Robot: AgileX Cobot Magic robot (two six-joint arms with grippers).
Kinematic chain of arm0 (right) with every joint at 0, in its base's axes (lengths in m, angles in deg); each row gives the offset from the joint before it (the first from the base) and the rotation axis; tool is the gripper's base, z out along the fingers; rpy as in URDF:
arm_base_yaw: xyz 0 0 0.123 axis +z
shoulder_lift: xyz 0 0 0 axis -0.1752 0.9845 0
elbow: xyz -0.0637 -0.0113 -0.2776 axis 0.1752 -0.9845 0
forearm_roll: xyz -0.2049 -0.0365 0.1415 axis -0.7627 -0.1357 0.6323
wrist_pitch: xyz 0 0 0 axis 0.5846 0.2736 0.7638
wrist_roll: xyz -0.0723 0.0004 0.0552 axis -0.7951 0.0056 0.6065
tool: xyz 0 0 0 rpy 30.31 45.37 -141.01
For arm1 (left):
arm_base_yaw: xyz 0 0 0.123 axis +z
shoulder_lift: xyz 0 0 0 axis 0.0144 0.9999 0
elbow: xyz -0.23 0.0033 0.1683 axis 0.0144 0.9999 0
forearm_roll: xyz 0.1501 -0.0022 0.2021 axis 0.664 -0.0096 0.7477
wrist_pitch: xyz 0 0 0 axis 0.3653 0.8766 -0.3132
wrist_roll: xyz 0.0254 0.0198 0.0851 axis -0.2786 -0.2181 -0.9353
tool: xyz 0 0 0 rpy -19.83 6.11 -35.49
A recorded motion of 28 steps. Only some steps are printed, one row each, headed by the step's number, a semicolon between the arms.
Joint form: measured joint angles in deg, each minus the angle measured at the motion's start. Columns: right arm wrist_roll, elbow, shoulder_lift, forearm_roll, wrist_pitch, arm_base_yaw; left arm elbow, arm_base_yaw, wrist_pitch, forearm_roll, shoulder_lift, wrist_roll.
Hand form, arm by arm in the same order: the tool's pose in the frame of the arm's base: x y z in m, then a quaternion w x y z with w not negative. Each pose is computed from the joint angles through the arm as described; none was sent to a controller.
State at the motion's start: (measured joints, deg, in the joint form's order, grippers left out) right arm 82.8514 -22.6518 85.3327 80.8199 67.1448 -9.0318; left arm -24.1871 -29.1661 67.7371 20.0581 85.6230 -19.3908
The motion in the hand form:
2: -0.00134 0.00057 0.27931 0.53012 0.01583 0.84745 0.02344; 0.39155 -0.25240 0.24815 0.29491 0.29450 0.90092 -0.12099
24: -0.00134 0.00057 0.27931 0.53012 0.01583 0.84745 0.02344; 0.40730 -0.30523 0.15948 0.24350 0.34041 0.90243 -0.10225
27: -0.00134 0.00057 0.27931 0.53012 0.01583 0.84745 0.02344; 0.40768 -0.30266 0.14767 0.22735 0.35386 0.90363 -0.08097
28: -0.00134 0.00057 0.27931 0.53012 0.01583 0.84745 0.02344; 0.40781 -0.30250 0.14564 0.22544 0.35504 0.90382 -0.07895
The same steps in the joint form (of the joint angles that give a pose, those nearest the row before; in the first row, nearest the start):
2: 0.00 0.00 0.00 0.00 0.00 0.00; -2.61 -1.79 0.42 0.00 2.92 0.31
24: 0.00 0.00 0.00 0.00 0.00 0.00; -11.54 -6.19 -0.18 2.27 18.75 0.56
27: 0.00 0.00 0.00 0.00 0.00 0.00; -11.54 -6.19 1.10 4.64 19.95 0.56
28: 0.00 0.00 0.00 0.00 0.00 0.00; -11.54 -6.19 1.16 4.85 20.17 0.56

